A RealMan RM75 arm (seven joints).
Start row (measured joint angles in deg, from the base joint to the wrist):
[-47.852, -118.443, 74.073, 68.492, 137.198, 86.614, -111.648]
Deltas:
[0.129, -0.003, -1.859, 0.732, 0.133, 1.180, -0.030]
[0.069, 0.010, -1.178, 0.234, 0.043, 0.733, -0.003]
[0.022, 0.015, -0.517, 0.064, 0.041, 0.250, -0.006]
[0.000, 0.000, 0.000, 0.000, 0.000, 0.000, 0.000]
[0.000, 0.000, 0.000, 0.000, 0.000, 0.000, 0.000]
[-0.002, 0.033, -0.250, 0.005, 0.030, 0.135, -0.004]
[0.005, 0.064, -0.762, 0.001, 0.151, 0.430, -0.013]
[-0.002, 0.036, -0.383, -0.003, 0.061, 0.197, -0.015]
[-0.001, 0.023, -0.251, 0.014, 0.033, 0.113, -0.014]
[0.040, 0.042, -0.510, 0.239, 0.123, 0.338, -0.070]
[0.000, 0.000, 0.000, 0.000, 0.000, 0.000, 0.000]
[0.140, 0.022, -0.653, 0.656, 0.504, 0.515, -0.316]
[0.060, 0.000, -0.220, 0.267, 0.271, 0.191, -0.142]
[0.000, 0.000, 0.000, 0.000, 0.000, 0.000, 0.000]
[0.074, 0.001, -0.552, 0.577, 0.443, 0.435, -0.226]
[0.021, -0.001, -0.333, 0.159, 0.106, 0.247, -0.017]
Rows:
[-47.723, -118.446, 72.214, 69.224, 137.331, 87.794, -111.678]
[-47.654, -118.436, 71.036, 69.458, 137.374, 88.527, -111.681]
[-47.632, -118.421, 70.519, 69.522, 137.415, 88.777, -111.687]
[-47.632, -118.421, 70.519, 69.522, 137.415, 88.777, -111.687]
[-47.632, -118.421, 70.519, 69.522, 137.415, 88.777, -111.687]
[-47.634, -118.388, 70.269, 69.527, 137.445, 88.912, -111.691]
[-47.629, -118.324, 69.507, 69.528, 137.596, 89.342, -111.704]
[-47.631, -118.288, 69.124, 69.525, 137.657, 89.539, -111.719]
[-47.632, -118.265, 68.873, 69.539, 137.690, 89.652, -111.733]
[-47.592, -118.223, 68.363, 69.778, 137.813, 89.990, -111.803]
[-47.592, -118.223, 68.363, 69.778, 137.813, 89.990, -111.803]
[-47.452, -118.201, 67.710, 70.434, 138.317, 90.505, -112.119]
[-47.392, -118.201, 67.490, 70.701, 138.588, 90.696, -112.261]
[-47.392, -118.201, 67.490, 70.701, 138.588, 90.696, -112.261]
[-47.318, -118.200, 66.938, 71.278, 139.031, 91.131, -112.487]
[-47.297, -118.201, 66.605, 71.437, 139.137, 91.378, -112.504]

